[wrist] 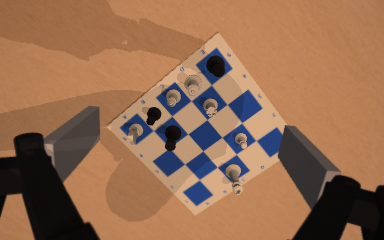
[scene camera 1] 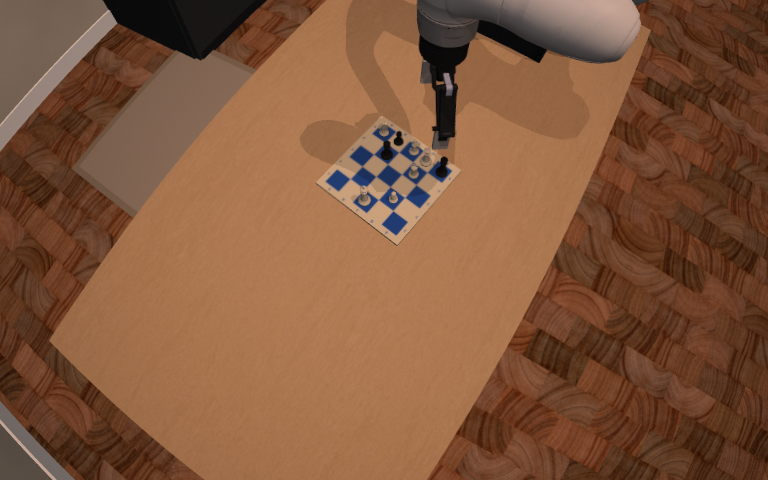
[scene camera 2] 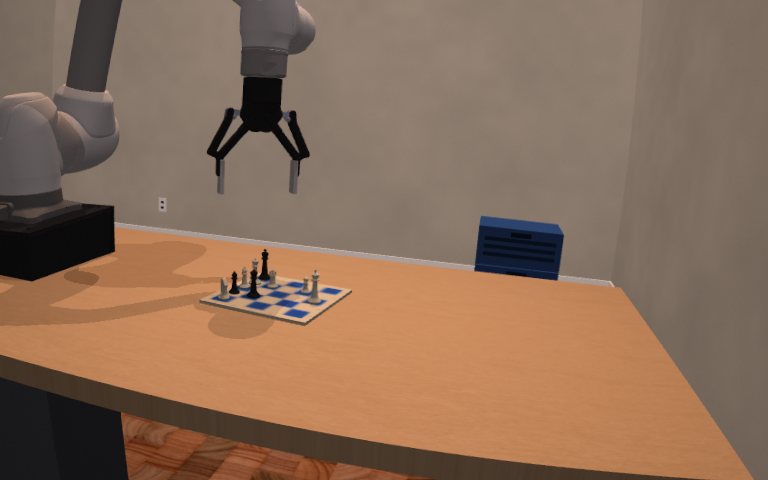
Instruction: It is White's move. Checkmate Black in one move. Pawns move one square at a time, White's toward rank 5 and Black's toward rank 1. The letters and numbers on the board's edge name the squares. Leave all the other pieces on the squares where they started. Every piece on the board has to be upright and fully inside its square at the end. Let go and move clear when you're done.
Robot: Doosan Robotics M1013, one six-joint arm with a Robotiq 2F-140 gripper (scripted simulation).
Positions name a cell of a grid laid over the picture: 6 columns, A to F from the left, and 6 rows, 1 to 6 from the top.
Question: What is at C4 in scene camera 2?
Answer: A chessboard.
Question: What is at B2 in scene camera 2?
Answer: My gripper.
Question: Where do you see a chessboard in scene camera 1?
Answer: At C3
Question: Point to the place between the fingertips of my gripper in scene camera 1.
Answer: D2
